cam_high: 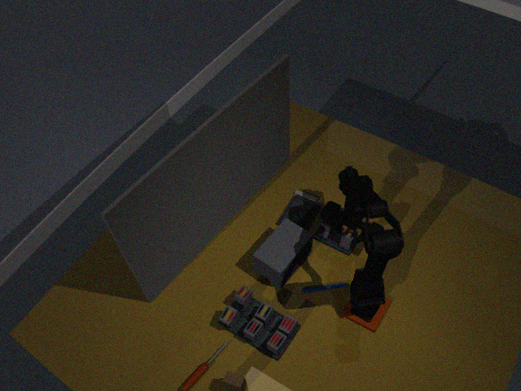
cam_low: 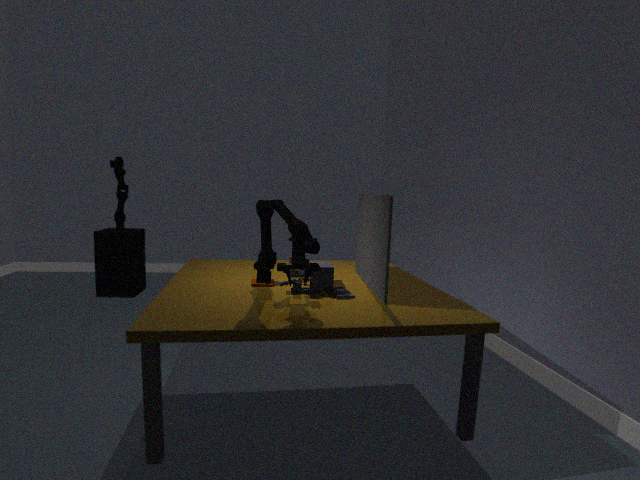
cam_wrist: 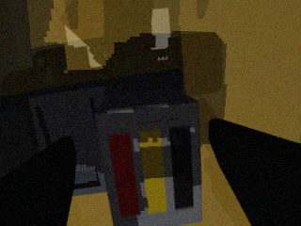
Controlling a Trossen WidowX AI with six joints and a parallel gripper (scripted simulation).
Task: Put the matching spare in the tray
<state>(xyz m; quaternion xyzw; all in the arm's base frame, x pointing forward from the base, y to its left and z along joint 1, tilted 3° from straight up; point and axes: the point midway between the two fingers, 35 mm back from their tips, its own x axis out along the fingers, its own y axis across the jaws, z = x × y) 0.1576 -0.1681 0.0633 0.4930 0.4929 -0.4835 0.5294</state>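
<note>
The grey spare is 10 mm above my gripper tip. Round my gripper tip: grey mounted block: 130 mm ahead, 180 mm to the left, 20 mm above; then tall grey panel: 360 mm ahead, 170 mm to the left, 190 mm above; then blue pen: 30 mm behind, 180 mm to the left, 20 mm below.
</note>
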